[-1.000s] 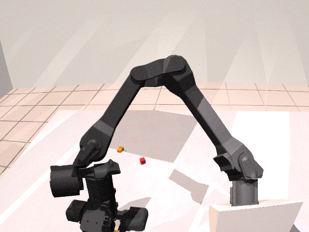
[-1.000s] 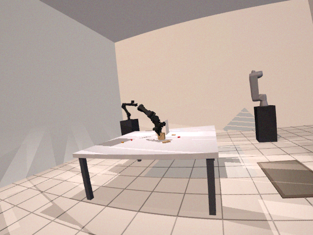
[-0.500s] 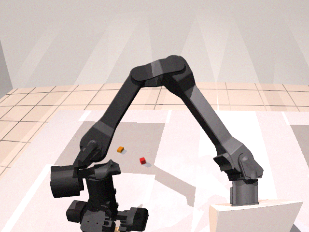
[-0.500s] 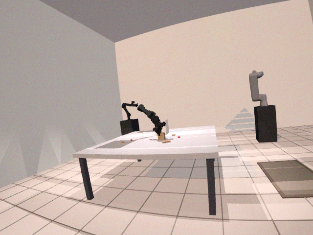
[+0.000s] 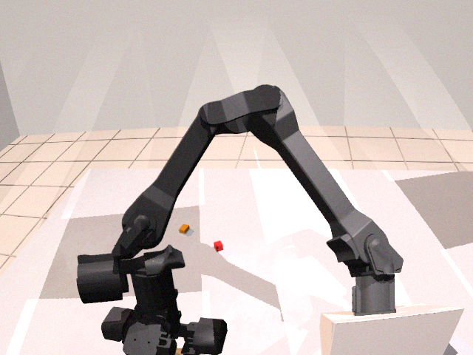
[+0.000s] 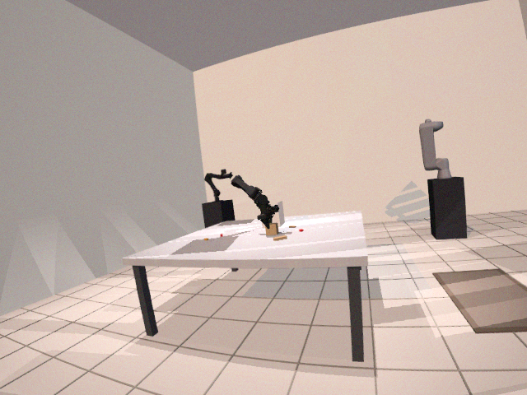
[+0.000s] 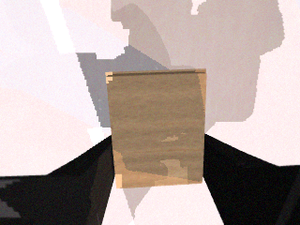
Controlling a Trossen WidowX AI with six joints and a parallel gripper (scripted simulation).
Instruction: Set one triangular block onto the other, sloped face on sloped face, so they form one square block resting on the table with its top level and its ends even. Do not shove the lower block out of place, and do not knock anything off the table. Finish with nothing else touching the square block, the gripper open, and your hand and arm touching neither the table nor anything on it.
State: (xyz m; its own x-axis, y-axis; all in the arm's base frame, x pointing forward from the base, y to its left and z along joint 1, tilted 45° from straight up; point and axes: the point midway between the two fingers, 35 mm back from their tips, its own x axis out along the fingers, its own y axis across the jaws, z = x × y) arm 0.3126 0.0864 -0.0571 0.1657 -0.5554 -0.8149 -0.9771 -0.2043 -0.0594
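The tan triangular block is 1 cm to the right of my gripper tip and 1 cm above it. From my gripper tip the other things lie so: wooden stick 15 cm ahead, 12 cm to the left, 3 cm below; small red cube 2 cm ahead, 36 cm to the right, 3 cm below.
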